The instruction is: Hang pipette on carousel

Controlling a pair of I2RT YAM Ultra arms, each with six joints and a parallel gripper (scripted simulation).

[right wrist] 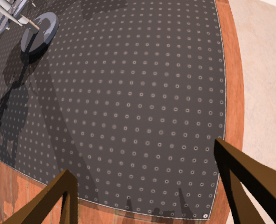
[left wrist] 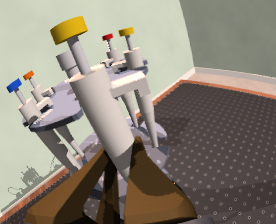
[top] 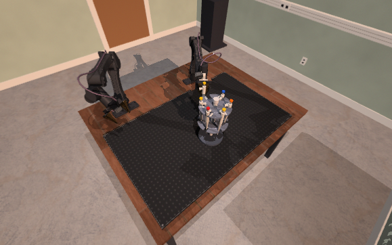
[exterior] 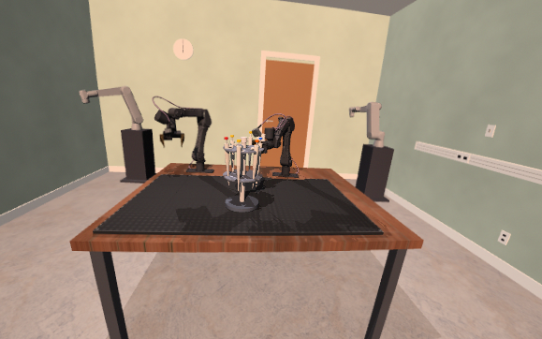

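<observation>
The pipette is 10 mm behind my left hand, 10 mm to the right of it and 20 mm below it.
</observation>
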